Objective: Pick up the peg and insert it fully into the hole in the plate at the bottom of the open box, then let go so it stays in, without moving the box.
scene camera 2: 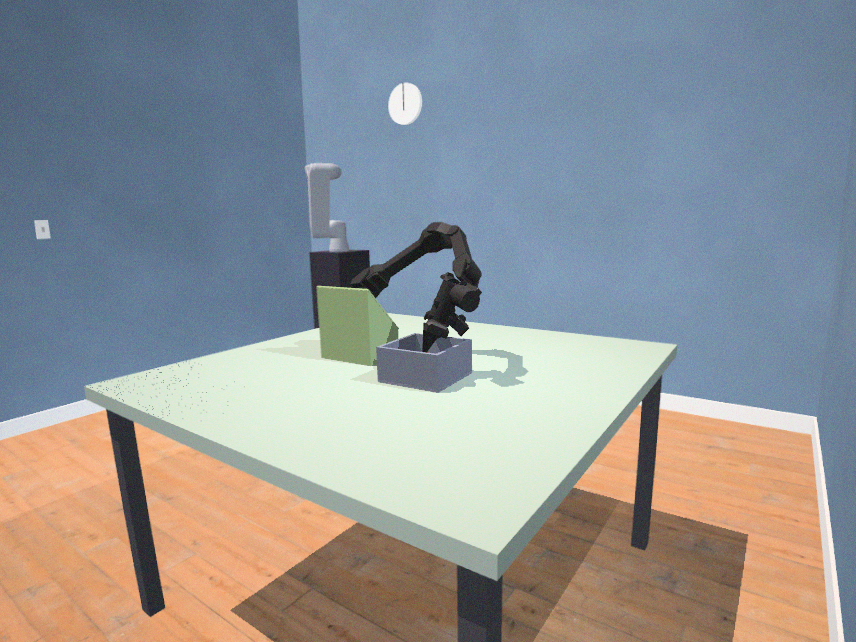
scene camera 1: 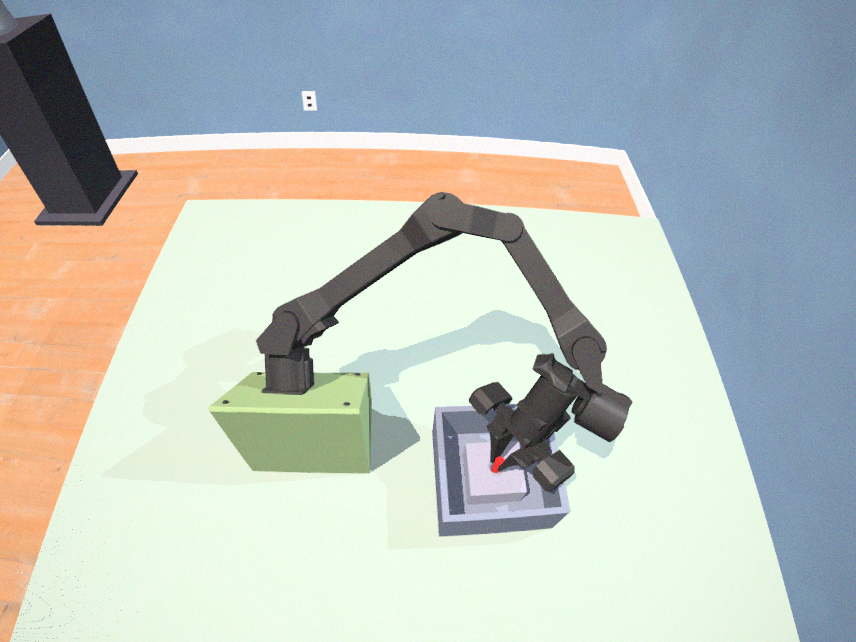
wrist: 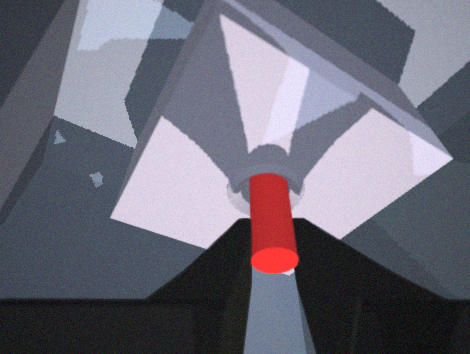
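Seen in the pictures: gripper, fingertip midpoint: (scene camera 1: 496, 465) (wrist: 270, 230); arm's base, origin of the base link: (scene camera 2: 355, 306) (scene camera 1: 288, 388).
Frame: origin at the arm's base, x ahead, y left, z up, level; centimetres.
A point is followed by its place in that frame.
Note:
The red peg (scene camera 1: 497, 464) {x 32.6, y -7.0, z -7.6 cm} (wrist: 272, 220) {x 33.5, y -6.0, z -8.5 cm} stands with its lower end at the ringed hole (wrist: 233, 199) {x 32.0, y -5.6, z -10.2 cm} in the pale plate (scene camera 1: 494, 488) {x 32.6, y -10.0, z -10.5 cm} (wrist: 175, 185) {x 31.1, y -3.6, z -10.5 cm}. Its upper part shows above the plate; how deep its lower end sits is hidden. The plate lies on the bottom of the open grey-blue box (scene camera 1: 508, 516) {x 33.9, y -15.6, z -6.5 cm} (scene camera 2: 407, 366) {x 34.2, y -15.8, z -10.6 cm}. My gripper (scene camera 1: 496, 465) {x 32.6, y -6.7, z -9.0 cm} (wrist: 270, 230) {x 32.6, y -6.7, z -9.0 cm} reaches down into the box and is shut on the peg, one finger on each side. In the second scene view the box wall hides the peg and plate, and the fingertips are partly hidden.
The box walls rise around the plate and the gripper. The green base block (scene camera 1: 304, 438) {x 3.5, y -7.3, z -1.5 cm} (scene camera 2: 344, 324) {x 2.5, y -7.4, z -4.3 cm} carrying the arm stands left of the box on the pale green table (scene camera 1: 276, 566) {x -1.2, y -23.9, z -16.3 cm} (scene camera 2: 331, 442) {x 43.0, y -50.6, z -16.3 cm}. A dark pedestal (scene camera 1: 65, 124) (scene camera 2: 338, 266) stands beyond the table.

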